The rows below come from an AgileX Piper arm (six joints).
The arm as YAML. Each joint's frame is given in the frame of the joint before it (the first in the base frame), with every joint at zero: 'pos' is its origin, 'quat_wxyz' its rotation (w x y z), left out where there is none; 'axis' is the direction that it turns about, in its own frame. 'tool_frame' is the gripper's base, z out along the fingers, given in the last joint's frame.
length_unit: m
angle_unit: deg
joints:
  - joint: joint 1
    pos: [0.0, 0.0, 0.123]
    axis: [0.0, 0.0, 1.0]
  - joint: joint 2
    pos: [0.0, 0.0, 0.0]
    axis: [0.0, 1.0, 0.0]
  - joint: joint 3
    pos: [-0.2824, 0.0, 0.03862]
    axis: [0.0, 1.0, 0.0]
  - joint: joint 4
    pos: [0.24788, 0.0, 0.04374]
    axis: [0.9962, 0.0, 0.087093]
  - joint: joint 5
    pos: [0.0, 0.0, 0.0]
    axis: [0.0, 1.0, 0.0]
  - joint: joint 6
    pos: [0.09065, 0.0, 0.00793]
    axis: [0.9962, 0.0, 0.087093]
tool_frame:
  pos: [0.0, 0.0, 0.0]
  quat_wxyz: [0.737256, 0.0, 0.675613, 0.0]
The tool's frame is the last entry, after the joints.
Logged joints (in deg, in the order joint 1, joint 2, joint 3, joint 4, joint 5, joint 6), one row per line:
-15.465, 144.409, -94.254, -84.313, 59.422, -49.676
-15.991, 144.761, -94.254, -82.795, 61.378, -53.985
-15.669, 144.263, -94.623, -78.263, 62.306, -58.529
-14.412, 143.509, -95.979, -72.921, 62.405, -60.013
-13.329, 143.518, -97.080, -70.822, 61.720, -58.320
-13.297, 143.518, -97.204, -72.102, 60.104, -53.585
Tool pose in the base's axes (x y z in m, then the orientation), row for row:
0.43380, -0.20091, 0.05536, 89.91, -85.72, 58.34
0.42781, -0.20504, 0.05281, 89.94, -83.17, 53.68
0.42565, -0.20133, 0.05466, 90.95, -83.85, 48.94
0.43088, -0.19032, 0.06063, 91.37, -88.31, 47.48
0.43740, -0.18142, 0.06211, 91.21, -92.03, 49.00
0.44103, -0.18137, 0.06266, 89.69, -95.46, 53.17
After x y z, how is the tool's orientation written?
As a rotation vector, in degrees.
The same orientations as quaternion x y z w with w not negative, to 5 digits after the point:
0.61004, -0.58161, 0.39584, 0.36454
0.61843, -0.57188, 0.36910, 0.39277
0.62704, -0.57809, 0.33741, 0.39848
0.62375, -0.60286, 0.32413, 0.37742
0.61577, -0.62131, 0.33081, 0.35407
0.59874, -0.63726, 0.35494, 0.33081

